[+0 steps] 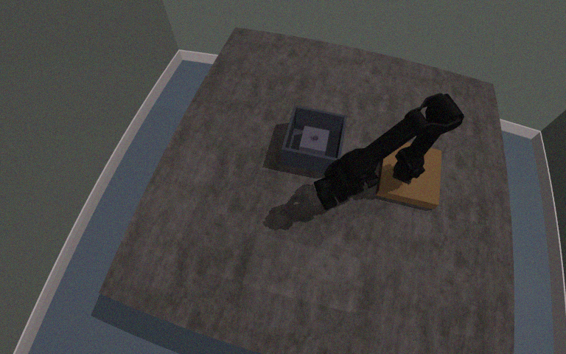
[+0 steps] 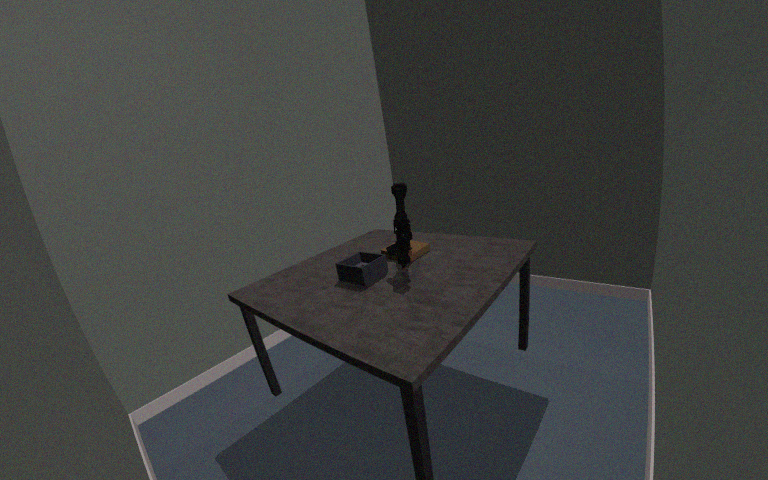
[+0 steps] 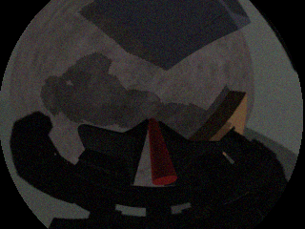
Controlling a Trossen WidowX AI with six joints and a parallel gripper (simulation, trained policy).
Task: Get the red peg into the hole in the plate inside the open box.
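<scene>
The pale plate is 170 mm ahead of my gripper tip, 130 mm to the right of it and 30 mm above it. From my gripper tip the other things lie so: red peg: 30 mm above; then dark box: 170 mm ahead, 130 mm to the right, 10 mm above.
</scene>
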